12 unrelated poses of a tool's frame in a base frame.
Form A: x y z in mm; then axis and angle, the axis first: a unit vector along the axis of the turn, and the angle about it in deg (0 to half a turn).
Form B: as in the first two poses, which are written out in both.
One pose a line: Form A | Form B
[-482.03 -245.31 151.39 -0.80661 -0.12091 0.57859 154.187] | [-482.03 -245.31 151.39 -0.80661 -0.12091 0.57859 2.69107]
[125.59 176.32 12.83 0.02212 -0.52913 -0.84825 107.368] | [125.59 176.32 12.83 0.02212 -0.52913 -0.84825 1.87393]
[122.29 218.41 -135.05 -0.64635 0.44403 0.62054 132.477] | [122.29 218.41 -135.05 -0.64635 0.44403 0.62054 2.31216]
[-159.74 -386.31 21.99 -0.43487 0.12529 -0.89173 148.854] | [-159.74 -386.31 21.99 -0.43487 0.12529 -0.89173 2.59799]
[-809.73 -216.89 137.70 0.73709 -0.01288 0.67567 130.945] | [-809.73 -216.89 137.70 0.73709 -0.01288 0.67567 2.28542]
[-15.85 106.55 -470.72 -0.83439 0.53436 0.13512 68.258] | [-15.85 106.55 -470.72 -0.83439 0.53436 0.13512 1.19133]
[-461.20 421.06 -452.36 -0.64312 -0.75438 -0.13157 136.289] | [-461.20 421.06 -452.36 -0.64312 -0.75438 -0.13157 2.37869]
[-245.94 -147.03 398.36 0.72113 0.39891 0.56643 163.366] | [-245.94 -147.03 398.36 0.72113 0.39891 0.56643 2.85127]
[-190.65 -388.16 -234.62 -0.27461 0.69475 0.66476 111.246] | [-190.65 -388.16 -234.62 -0.27461 0.69475 0.66476 1.94161]
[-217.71 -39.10 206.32 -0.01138 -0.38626 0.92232 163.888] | [-217.71 -39.10 206.32 -0.01138 -0.38626 0.92232 2.86039]
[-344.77 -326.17 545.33 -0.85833 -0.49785 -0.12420 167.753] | [-344.77 -326.17 545.33 -0.85833 -0.49785 -0.12420 2.92784]
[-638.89 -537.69 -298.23 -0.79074 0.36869 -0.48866 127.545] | [-638.89 -537.69 -298.23 -0.79074 0.36869 -0.48866 2.22608]
